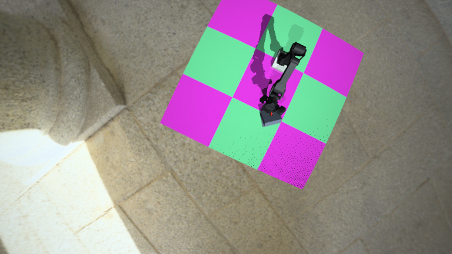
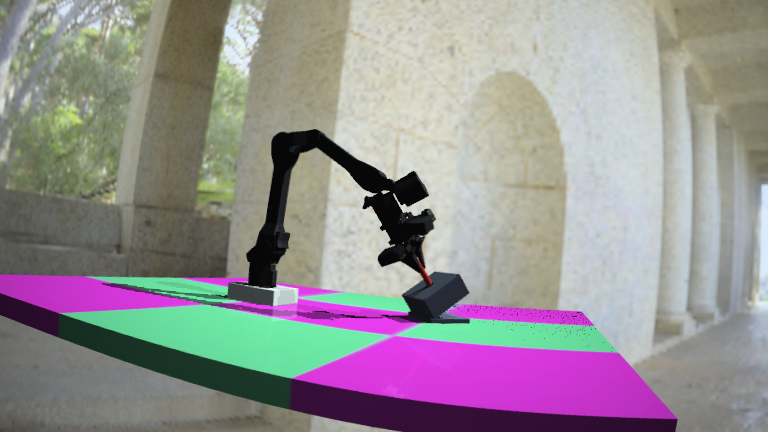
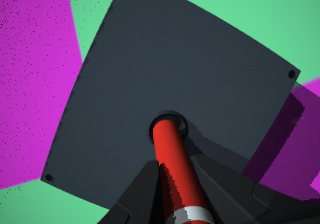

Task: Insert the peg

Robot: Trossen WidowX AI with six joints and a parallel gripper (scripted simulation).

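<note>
Right now my gripper tip is 30 mm short of the dark sloped panel, 20 mm to the right of it and 60 mm above it. From my gripper tip the other things lie so: thin foot plate 50 mm ahead, 30 mm to the left, 120 mm below; then red peg 10 mm behind, 10 mm above.
</note>
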